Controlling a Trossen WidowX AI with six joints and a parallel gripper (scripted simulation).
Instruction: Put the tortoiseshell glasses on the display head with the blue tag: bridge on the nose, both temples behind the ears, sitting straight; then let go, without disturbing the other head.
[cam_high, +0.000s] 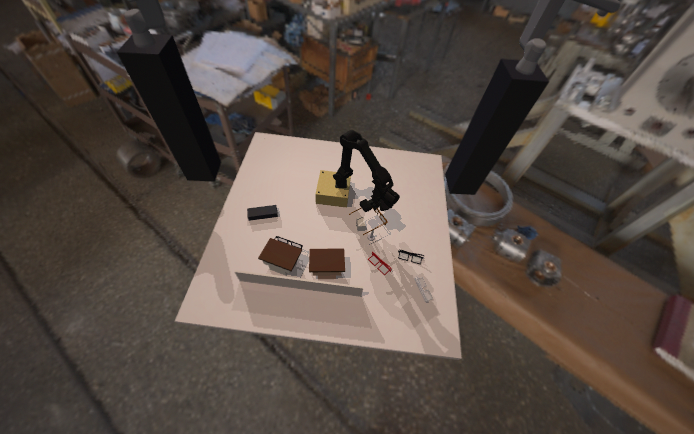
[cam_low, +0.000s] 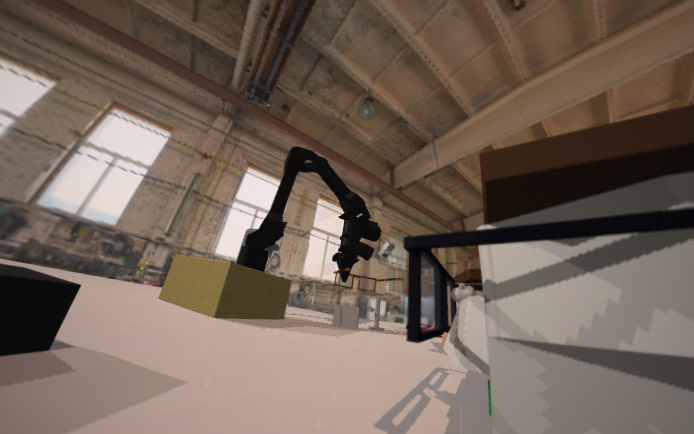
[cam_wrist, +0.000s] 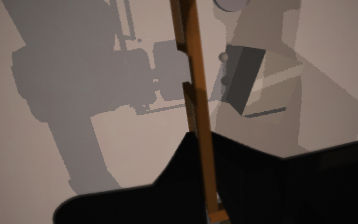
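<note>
The white block lies 4 cm ahead of my gripper tip, 7 cm to the right of it and 9 cm below it. The rest, counted from my gripper tip: stand (11 cm ahead, 1 cm to the right, 9 cm below); black box (2 cm behind, 62 cm to the right, 10 cm below); low white rail (41 cm ahead, 37 cm to the right, 6 cm below).
</note>
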